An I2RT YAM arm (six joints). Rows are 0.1 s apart.
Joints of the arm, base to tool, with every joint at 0 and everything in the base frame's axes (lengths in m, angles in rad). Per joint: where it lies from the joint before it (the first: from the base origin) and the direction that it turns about. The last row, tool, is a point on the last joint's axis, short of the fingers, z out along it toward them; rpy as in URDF.
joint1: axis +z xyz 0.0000 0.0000 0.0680
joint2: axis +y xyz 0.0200 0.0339 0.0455
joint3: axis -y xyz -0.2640 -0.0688 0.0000
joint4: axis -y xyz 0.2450 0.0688 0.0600
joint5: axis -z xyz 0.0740 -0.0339 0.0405
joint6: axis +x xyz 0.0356 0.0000 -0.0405
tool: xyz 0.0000 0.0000 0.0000 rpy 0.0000 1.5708 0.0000
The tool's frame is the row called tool.
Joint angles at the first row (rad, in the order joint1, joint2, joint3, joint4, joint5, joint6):
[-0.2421, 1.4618, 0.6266, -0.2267, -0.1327, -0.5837]
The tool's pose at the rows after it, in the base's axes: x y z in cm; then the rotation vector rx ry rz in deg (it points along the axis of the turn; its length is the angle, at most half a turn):
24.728, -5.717, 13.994, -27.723, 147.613, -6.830
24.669, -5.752, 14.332, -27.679, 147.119, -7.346
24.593, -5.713, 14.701, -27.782, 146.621, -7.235
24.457, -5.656, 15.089, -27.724, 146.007, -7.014
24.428, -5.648, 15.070, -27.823, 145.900, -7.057
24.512, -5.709, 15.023, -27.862, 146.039, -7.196
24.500, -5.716, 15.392, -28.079, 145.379, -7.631
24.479, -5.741, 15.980, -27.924, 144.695, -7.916
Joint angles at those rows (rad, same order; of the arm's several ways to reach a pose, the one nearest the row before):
[-0.2454, 1.4605, 0.6291, -0.2290, -0.1298, -0.5827]
[-0.2470, 1.4467, 0.6309, -0.2345, -0.1278, -0.5849]
[-0.2469, 1.4317, 0.6338, -0.2452, -0.1326, -0.5856]
[-0.2469, 1.4134, 0.6343, -0.2550, -0.1392, -0.5839]
[-0.2470, 1.4122, 0.6321, -0.2524, -0.1396, -0.5853]
[-0.2483, 1.4180, 0.6351, -0.2516, -0.1378, -0.5874]
[-0.2487, 1.4053, 0.6389, -0.2565, -0.1379, -0.5915]
[-0.2501, 1.3873, 0.6481, -0.2711, -0.1395, -0.5911]

